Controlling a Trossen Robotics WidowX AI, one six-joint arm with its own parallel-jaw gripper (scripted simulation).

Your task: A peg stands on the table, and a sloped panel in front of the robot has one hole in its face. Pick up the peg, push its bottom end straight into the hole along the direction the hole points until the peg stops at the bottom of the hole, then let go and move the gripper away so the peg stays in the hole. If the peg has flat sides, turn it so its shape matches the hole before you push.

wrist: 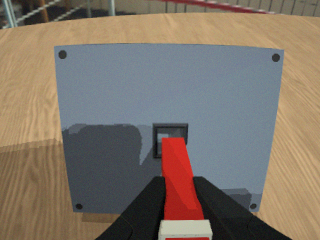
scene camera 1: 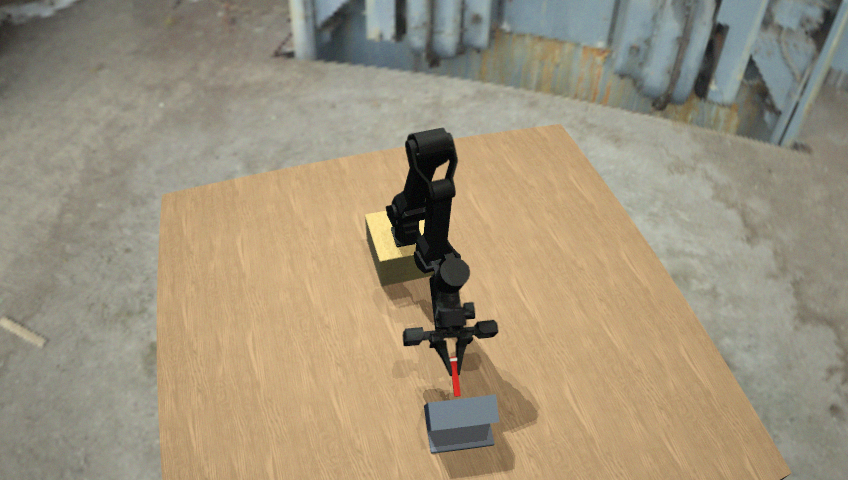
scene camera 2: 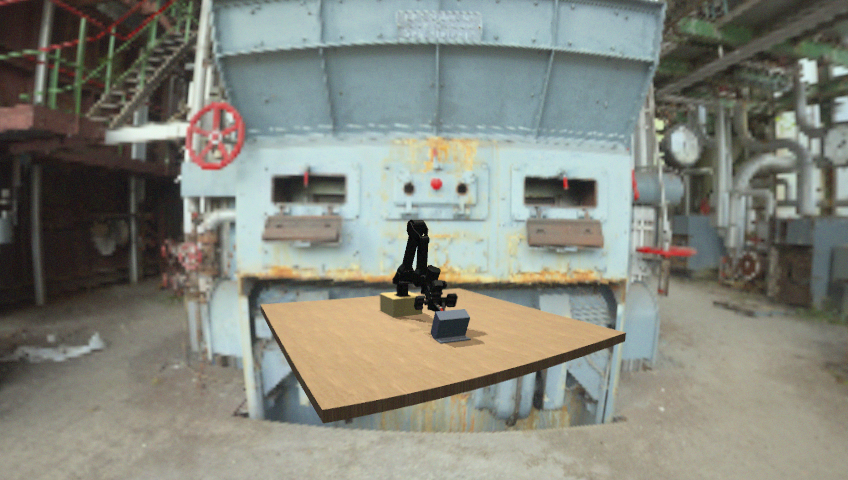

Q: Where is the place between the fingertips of my gripper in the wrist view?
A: At 177, 186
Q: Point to a sloped panel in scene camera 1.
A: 442, 415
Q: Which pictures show my gripper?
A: The wrist view, scene camera 1 and scene camera 2: all of them.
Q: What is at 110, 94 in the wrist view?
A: A sloped panel.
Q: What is my gripper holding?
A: A red square peg.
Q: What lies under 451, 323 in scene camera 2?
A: A sloped panel.
